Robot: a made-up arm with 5 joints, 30 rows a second.
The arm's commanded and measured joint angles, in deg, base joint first. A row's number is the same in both.
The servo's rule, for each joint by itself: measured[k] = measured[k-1] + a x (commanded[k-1-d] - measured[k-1]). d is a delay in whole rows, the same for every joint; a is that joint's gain. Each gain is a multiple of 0.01, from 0.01 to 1. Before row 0 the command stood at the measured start. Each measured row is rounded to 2 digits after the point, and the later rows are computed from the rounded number. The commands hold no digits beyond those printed.
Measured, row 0:
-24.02, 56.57, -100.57, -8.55, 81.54
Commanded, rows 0 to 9:
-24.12, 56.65, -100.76, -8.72, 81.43
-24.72, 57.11, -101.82, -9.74, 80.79
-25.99, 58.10, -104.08, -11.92, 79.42
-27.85, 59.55, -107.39, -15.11, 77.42
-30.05, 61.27, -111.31, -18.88, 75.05
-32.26, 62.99, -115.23, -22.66, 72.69
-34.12, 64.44, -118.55, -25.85, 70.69
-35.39, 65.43, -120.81, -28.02, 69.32
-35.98, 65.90, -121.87, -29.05, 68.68
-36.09, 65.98, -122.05, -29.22, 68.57
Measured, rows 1 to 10:
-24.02, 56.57, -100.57, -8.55, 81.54
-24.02, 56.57, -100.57, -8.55, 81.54
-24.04, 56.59, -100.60, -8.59, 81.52
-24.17, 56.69, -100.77, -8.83, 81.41
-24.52, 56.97, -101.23, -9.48, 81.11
-25.15, 57.49, -102.09, -10.66, 80.56
-26.08, 58.25, -103.38, -12.39, 79.73
-27.25, 59.20, -105.04, -14.55, 78.67
-28.56, 60.25, -106.93, -16.92, 77.47
-29.86, 61.29, -108.87, -19.25, 76.25
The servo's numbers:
d 2
a 0.19 0.20 0.14 0.21 0.15

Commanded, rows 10 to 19:
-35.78, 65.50, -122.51, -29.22, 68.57
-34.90, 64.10, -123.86, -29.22, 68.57
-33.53, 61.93, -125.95, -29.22, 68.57
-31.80, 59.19, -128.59, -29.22, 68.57
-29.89, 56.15, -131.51, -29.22, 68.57
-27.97, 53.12, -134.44, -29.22, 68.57
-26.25, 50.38, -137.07, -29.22, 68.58
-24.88, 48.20, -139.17, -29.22, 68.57
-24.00, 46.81, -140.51, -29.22, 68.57
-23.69, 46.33, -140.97, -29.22, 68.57
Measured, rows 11 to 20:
-31.02, 62.21, -110.69, -21.31, 75.11
-31.98, 62.96, -112.28, -22.97, 74.13
-32.70, 63.47, -113.71, -24.28, 73.30
-33.12, 63.60, -115.13, -25.32, 72.59
-33.20, 63.27, -116.64, -26.14, 71.99
-32.93, 62.45, -118.31, -26.79, 71.48
-32.35, 61.19, -120.16, -27.30, 71.04
-31.52, 59.58, -122.16, -27.70, 70.67
-30.52, 57.74, -124.25, -28.02, 70.36
-29.45, 55.83, -126.34, -28.27, 70.09

